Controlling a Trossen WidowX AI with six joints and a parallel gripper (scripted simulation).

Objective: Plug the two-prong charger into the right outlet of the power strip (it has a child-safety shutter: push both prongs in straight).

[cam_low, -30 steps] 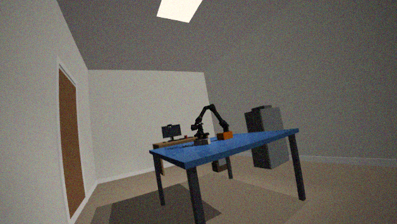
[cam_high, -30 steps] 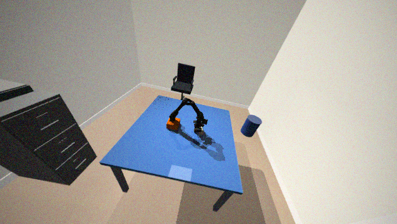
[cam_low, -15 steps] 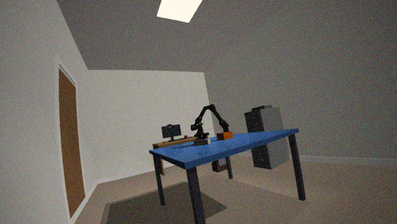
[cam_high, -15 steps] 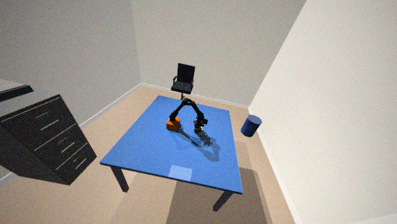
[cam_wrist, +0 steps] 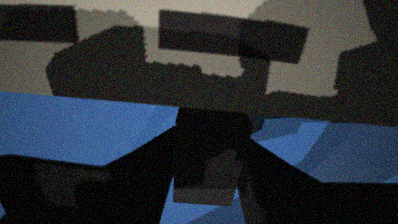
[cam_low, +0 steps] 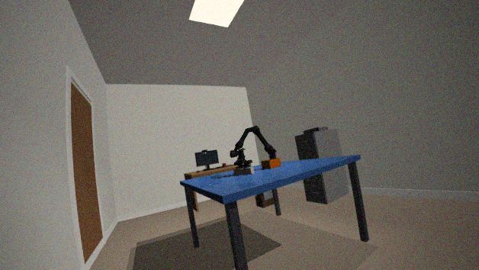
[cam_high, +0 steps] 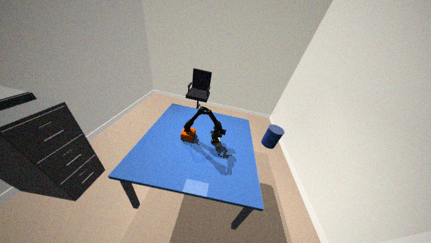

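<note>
The black two-prong charger is 20 mm ahead of my gripper tip and 10 mm above it.
</note>
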